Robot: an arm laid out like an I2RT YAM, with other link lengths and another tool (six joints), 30 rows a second.
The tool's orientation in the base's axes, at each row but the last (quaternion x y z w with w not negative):
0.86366 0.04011 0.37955 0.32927
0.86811 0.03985 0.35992 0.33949
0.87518 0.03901 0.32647 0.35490
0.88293 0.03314 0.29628 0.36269
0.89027 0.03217 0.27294 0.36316
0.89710 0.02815 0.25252 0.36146
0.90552 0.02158 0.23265 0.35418
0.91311 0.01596 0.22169 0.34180
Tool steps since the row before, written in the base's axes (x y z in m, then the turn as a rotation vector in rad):
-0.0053 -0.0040 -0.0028 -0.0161 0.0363 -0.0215
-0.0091 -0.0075 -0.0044 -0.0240 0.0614 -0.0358
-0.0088 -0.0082 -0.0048 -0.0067 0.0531 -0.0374
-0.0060 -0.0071 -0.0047 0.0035 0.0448 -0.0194
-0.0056 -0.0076 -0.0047 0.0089 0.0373 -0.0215
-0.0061 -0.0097 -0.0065 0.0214 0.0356 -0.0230
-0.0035 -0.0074 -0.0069 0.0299 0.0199 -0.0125
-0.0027 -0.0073 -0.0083 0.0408 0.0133 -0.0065
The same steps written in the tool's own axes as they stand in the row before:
-0.0068 0.0024 -0.0001 -0.0133 -0.0383 -0.0199
-0.0117 0.0046 0.0005 -0.0199 -0.0650 -0.0318
-0.0120 0.0044 0.0022 -0.0097 -0.0627 -0.0156
-0.0092 0.0031 0.0038 0.0054 -0.0463 -0.0150
-0.0089 0.0032 0.0047 0.0071 -0.0429 -0.0063
-0.0104 0.0036 0.0072 0.0170 -0.0443 0.0016
-0.0074 0.0015 0.0076 0.0256 -0.0268 0.0085
-0.0070 0.0007 0.0089 0.0366 -0.0193 0.0131

